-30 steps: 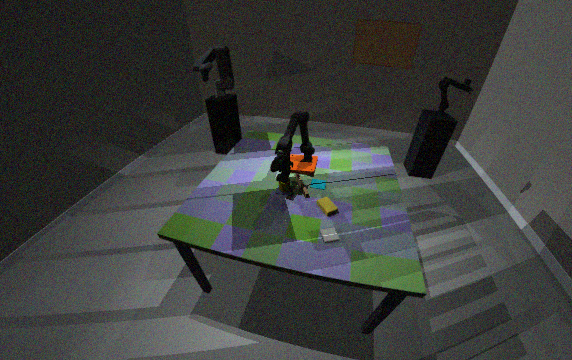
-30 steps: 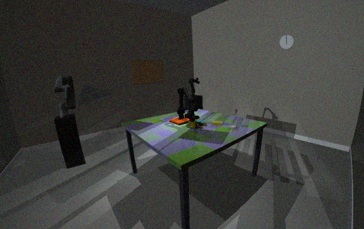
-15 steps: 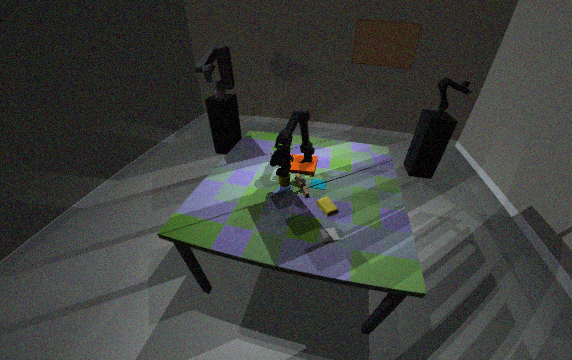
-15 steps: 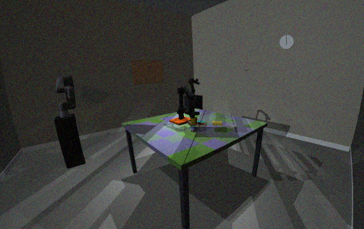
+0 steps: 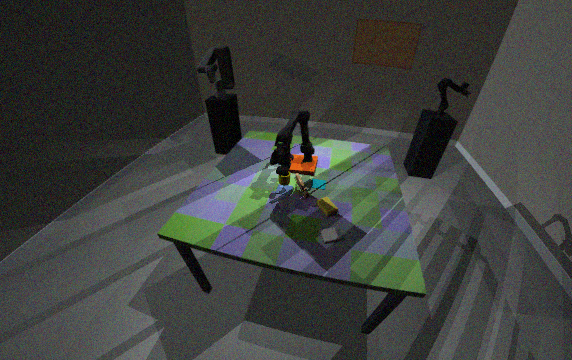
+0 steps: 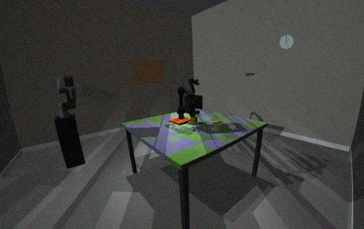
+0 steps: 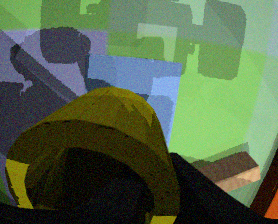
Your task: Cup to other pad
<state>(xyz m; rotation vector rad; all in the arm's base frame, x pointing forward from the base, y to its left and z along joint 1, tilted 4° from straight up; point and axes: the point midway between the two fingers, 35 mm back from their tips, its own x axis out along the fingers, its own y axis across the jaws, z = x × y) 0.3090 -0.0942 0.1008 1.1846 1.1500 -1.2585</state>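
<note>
Right now my gripper tip is 200 mm to the right of the cyan pad, 100 mm above it and 80 mm past it. The rest, counted from my gripper tip: light blue pad 100 mm below, 20 mm ahead; yellow cup 20 mm ahead; brown stick 100 mm to the left, 80 mm below, 30 mm behind.
</note>
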